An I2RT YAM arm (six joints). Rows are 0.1 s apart.
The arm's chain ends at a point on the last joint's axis. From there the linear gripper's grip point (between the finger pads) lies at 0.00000 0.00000 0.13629 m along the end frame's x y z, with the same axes.
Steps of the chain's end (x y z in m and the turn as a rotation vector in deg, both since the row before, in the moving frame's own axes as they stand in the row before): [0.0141 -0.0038 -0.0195 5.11 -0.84 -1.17]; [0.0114 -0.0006 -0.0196 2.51 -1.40 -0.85]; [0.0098 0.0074 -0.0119 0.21 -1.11 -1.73]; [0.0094 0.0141 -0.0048 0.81 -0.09 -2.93]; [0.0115 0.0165 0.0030 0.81 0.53 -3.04]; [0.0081 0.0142 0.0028 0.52 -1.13 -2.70]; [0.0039 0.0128 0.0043 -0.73 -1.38 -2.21]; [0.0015 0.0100 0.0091 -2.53 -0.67 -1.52]
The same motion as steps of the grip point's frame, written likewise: [0.0120 -0.0159 -0.0201 5.11 -0.84 -1.17]; [0.0080 -0.0065 -0.0198 2.51 -1.40 -0.85]; [0.0072 0.0069 -0.0119 0.21 -1.11 -1.73]; [0.0091 0.0122 -0.0048 0.81 -0.09 -2.93]; [0.0127 0.0145 0.0030 0.81 0.53 -3.04]; [0.0054 0.0130 0.0028 0.52 -1.13 -2.70]; [0.0007 0.0146 0.0042 -0.73 -1.38 -2.21]; [0.0000 0.0160 0.0090 -2.53 -0.67 -1.52]
